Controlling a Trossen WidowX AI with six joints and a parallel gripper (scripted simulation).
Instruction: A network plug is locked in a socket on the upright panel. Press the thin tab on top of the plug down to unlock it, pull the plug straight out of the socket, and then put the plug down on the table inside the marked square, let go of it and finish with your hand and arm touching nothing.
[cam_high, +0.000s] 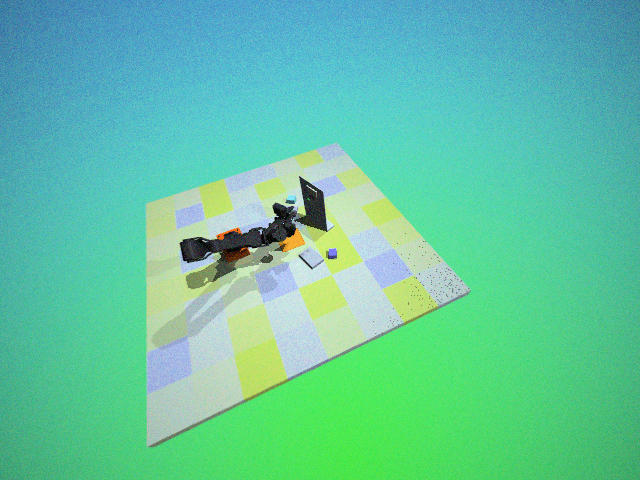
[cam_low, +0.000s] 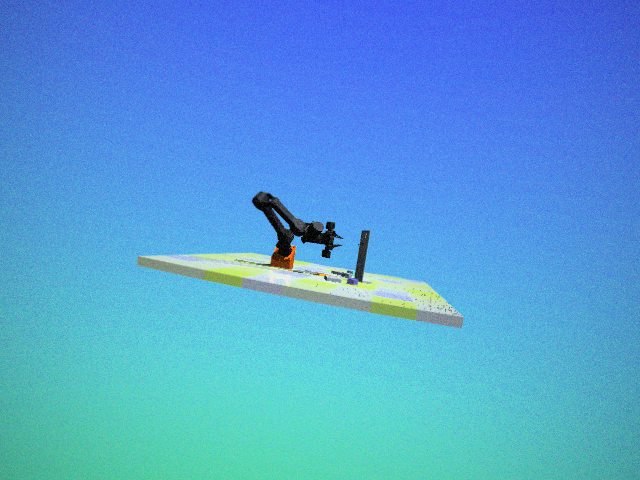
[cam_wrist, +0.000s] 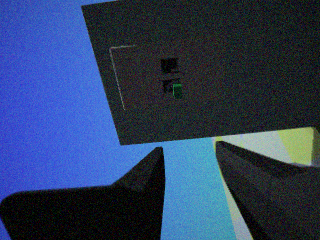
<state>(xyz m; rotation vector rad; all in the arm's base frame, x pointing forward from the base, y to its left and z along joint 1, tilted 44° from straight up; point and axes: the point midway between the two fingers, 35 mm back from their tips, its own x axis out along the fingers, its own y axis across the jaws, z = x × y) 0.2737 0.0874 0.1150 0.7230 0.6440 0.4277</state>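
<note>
Now: gripper tip 9 cm short of the network plug and 5 cm to the right of it. Also, from my gripper tip: small purple cube (13 cm ahead, 17 cm to the right, 18 cm below); orange marked square (5 cm behind, 1 cm to the right, 19 cm below); grey upright panel (11 cm ahead, 5 cm to the left, 7 cm below).
</note>
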